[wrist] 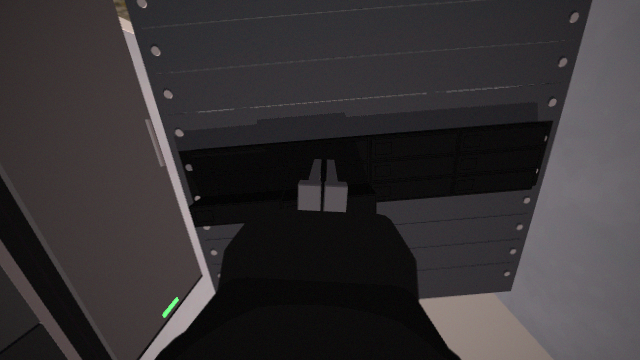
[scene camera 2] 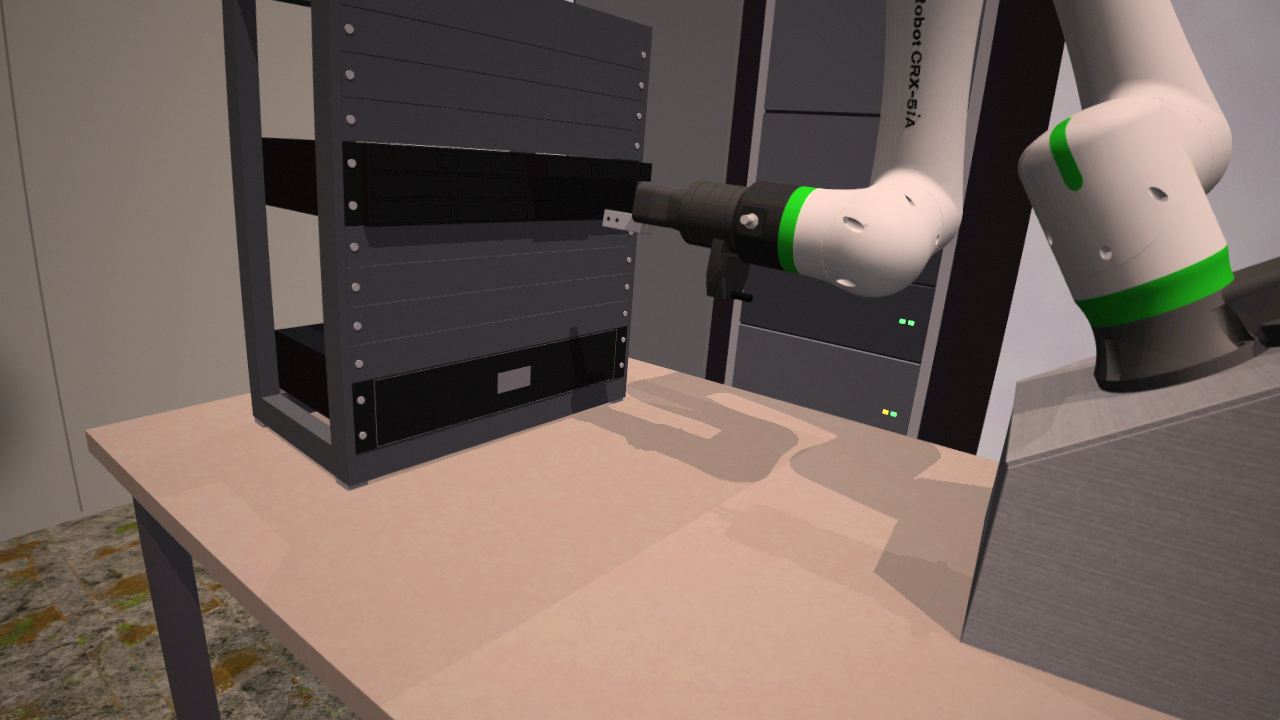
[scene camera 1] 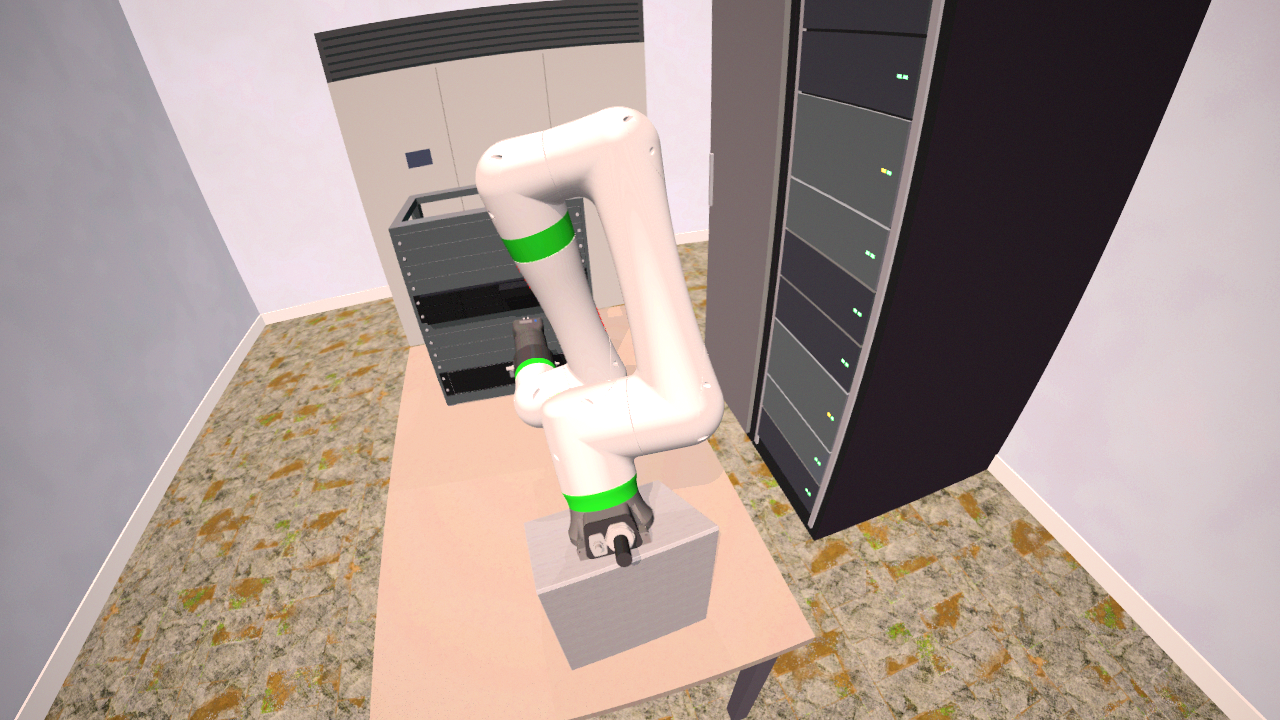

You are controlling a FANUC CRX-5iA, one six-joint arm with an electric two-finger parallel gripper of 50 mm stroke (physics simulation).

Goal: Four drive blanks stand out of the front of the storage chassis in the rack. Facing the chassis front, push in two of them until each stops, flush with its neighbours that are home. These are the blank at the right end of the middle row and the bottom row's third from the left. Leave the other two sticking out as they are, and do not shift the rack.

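Pixels of known places: gripper, fingertip midpoint: (wrist: 323, 172) (scene camera 2: 607, 218) (scene camera 1: 526, 320); arm's base, link origin: (scene camera 2: 1183, 360) (scene camera 1: 612, 527).
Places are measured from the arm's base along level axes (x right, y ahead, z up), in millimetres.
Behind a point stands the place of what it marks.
Note:
The storage chassis (scene camera 1: 456, 304) @(x -338, y 699, z 92 mm) (scene camera 2: 429, 183) @(x -359, y 698, z 91 mm) (wrist: 500, 150) @(x -379, y 699, z 74 mm) is dark in the rack (scene camera 1: 425, 259) @(x -391, y 711, z 231 mm) (scene camera 2: 332, 268) @(x -466, y 720, z -3 mm) (wrist: 350, 60) @(x -196, y 722, z -43 mm). The wrist view is upside down. There, the bottom row's third blank from the left (wrist: 340, 145) @(x -177, y 709, z 51 mm) and the middle row's right-end blank (wrist: 230, 172) @(x -38, y 719, z 73 mm) look level with their neighbours, though dim. In the top row, the right-end blank (wrist: 215, 216) @(x -21, y 688, z 117 mm) and the third from the left (wrist: 367, 202) @(x -199, y 672, z 113 mm) stand out, partly behind my gripper. My gripper (scene camera 1: 526, 319) @(x -147, y 621, z 57 mm) (scene camera 2: 605, 218) @(x -147, y 621, z 57 mm) (wrist: 323, 172) @(x -147, y 621, z 57 mm) is shut and empty, in front of the chassis's right half. Its exact gap is unclear.
The rack stands on the wooden table (scene camera 1: 447, 465) @(x -432, y 456, z -271 mm) (scene camera 2: 501, 537) @(x -382, y 516, z -271 mm). A black unit (scene camera 2: 447, 394) @(x -326, y 715, z -177 mm) with a pale label sits low in it. A tall server cabinet (scene camera 1: 841, 268) stands to the right. My arm's base is on a grey block (scene camera 1: 635, 591) @(x 22, y -111, z -30 mm) (scene camera 2: 1127, 501) @(x -152, y 6, z -94 mm).

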